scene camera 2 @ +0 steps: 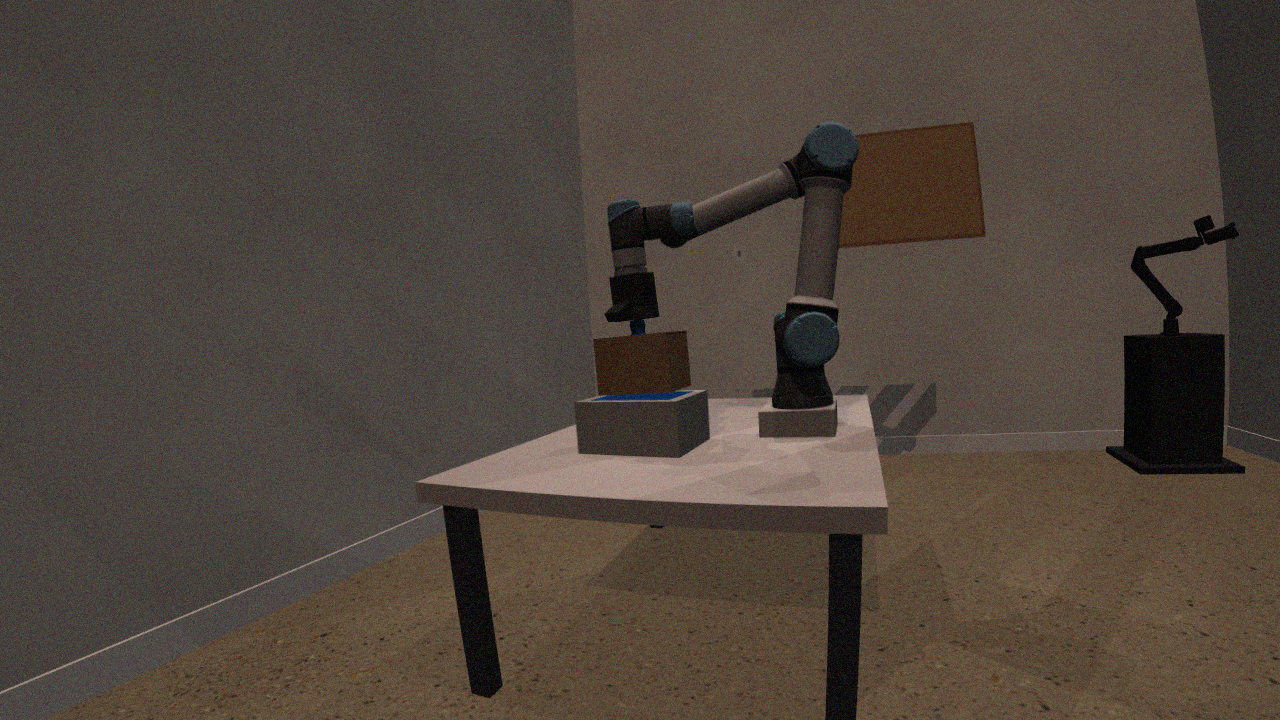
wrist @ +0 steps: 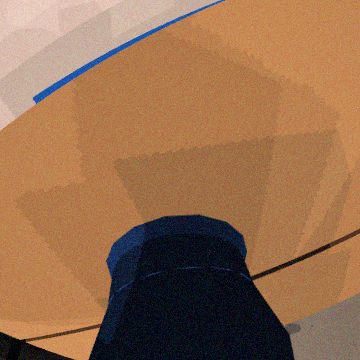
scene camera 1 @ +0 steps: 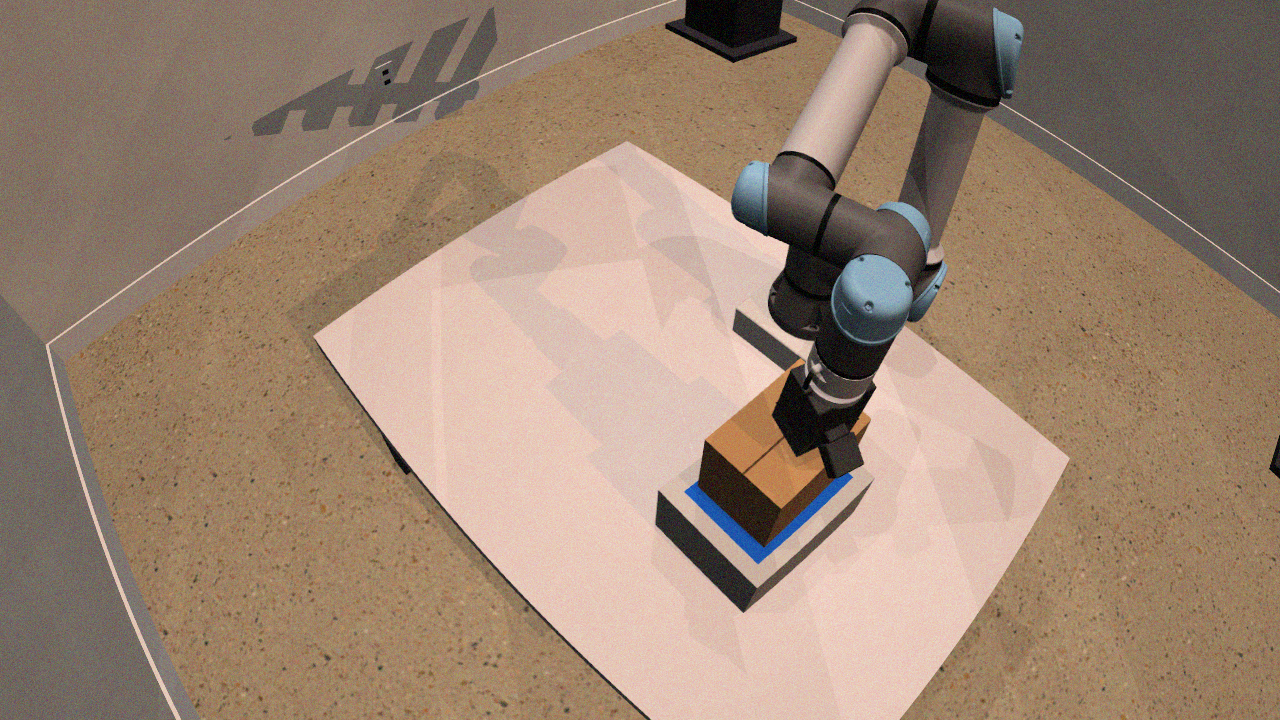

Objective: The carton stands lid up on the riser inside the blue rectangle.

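Pixels of known places: hand at its tool point: (scene camera 2: 639,340) (wrist: 177,235); arm's base at its link origin: (scene camera 2: 802,404) (scene camera 1: 808,307).
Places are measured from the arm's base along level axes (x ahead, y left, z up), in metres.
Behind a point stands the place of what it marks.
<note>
The orange-brown carton (scene camera 1: 747,438) @[z 0.197, x 0.381, y 0.185 m] (scene camera 2: 640,362) @[z 0.138, x 0.302, y 0.278 m] (wrist: 175,115) is upright with its seamed lid up. It stands on or very slightly above the pale grey riser (scene camera 1: 702,550) @[z 0.008, x 0.457, y 0.215 m] (scene camera 2: 626,428) @[z -0.003, x 0.327, y 0.316 m]; a tiny gap cannot be told. Strips of the blue rectangle (scene camera 1: 726,522) @[z 0.056, x 0.421, y 0.216 m] (scene camera 2: 640,395) @[z 0.056, x 0.341, y 0.209 m] (wrist: 90,65) @[z 0.056, x 0.289, y 0.288 m] show beside the carton's near sides in scene camera 1, and its far sides are hidden there. My suction gripper (scene camera 2: 637,327) (wrist: 177,230) is shut on the carton, with the blue cup against the lid. In scene camera 1 the black housing hides the cup.
The riser stands on the pale table (scene camera 1: 501,420) @[z -0.064, x 0.534, y -0.186 m] (scene camera 2: 537,474) @[z -0.064, x 0.434, y 0.504 m]. The arm's low grey base block (scene camera 1: 760,335) @[z -0.024, x 0.100, y -0.023 m] (scene camera 2: 796,420) @[z -0.024, x 0.001, y 0.088 m] is behind it. A black pedestal (scene camera 1: 733,26) (scene camera 2: 1172,398) with a small dark arm stands on the floor away from the table.
</note>
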